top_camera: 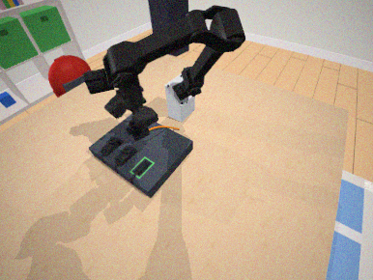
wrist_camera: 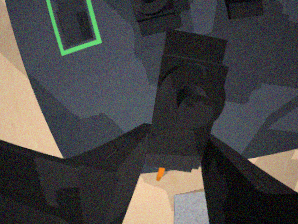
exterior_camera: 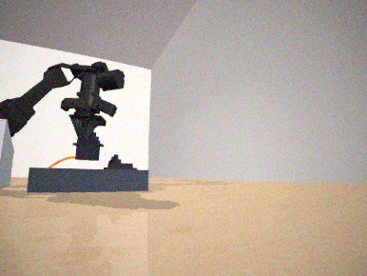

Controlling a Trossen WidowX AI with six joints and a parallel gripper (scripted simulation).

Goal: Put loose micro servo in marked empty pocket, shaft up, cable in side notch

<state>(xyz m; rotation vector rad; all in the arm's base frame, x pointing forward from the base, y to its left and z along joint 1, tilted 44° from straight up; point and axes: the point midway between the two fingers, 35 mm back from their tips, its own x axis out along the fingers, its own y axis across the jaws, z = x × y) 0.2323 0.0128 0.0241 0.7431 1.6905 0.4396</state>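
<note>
The dark deck lies 1 cm behind my gripper tip and 10 cm below it.
</note>
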